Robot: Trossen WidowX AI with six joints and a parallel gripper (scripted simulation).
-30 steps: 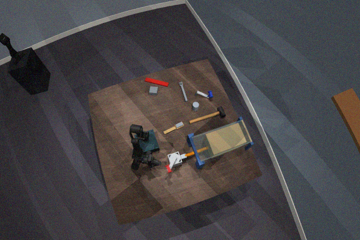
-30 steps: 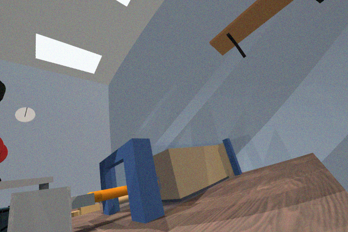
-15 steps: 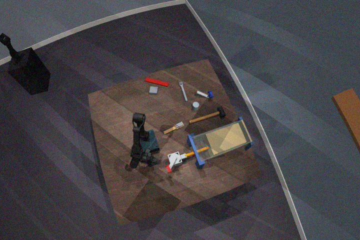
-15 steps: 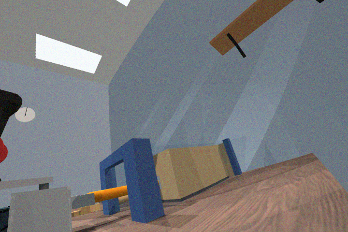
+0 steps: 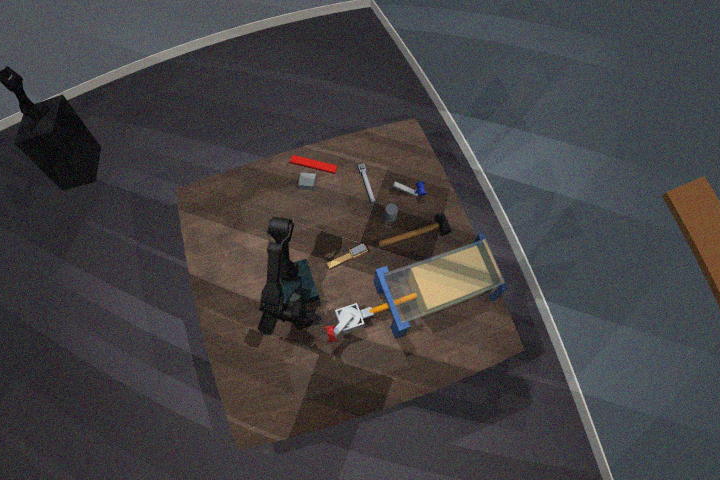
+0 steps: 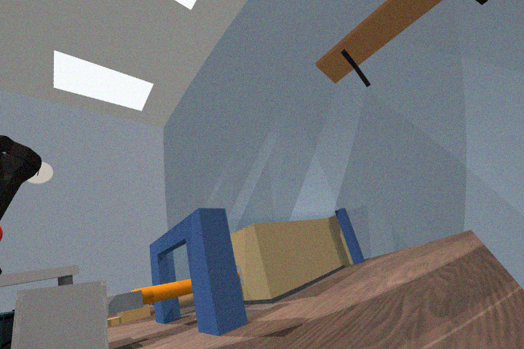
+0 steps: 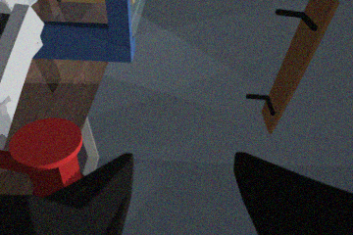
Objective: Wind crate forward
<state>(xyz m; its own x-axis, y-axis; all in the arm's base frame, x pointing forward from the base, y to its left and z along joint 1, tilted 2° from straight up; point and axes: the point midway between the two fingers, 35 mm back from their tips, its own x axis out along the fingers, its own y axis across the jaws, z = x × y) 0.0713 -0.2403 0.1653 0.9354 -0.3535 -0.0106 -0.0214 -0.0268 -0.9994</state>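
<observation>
My gripper tip is now 12 cm above the red-knobbed winch handle, 5 cm short of it and 1 cm to the left of it. Also, from my gripper tip: blue steel frame (26 cm ahead, 13 cm below, 5 cm to the left); red knob (10 cm below, 4 cm to the right, 2 cm ahead); grey winch (20 cm below, 9 cm ahead, 2 cm to the left).
</observation>
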